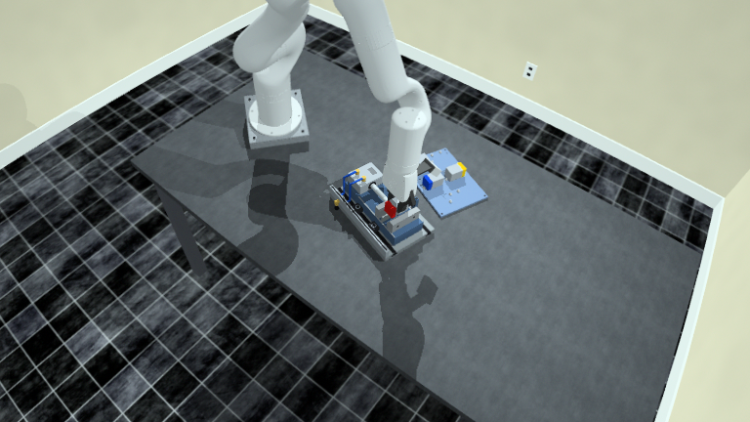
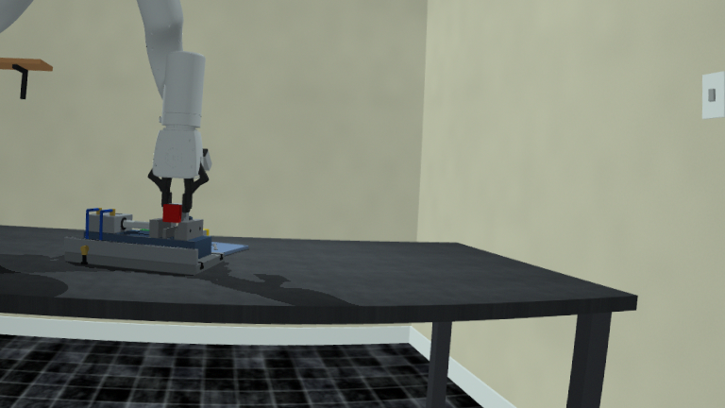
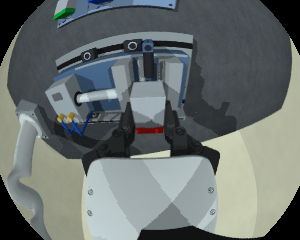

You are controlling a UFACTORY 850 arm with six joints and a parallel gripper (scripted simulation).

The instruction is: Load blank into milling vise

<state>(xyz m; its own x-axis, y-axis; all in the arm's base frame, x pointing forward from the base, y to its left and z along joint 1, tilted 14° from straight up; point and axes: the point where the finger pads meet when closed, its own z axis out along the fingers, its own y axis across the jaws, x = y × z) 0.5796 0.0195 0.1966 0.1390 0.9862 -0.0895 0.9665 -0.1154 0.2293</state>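
Now: hand 2 cm above the red-ended blank. From my hand the other things lie so: black work stop rod: 5 cm to the left, 4 cm below, 1 cm ahead; moving jaw: 6 cm below, 3 cm behind, 1 cm to the left; fixed jaw: 6 cm below, 3 cm ahead.
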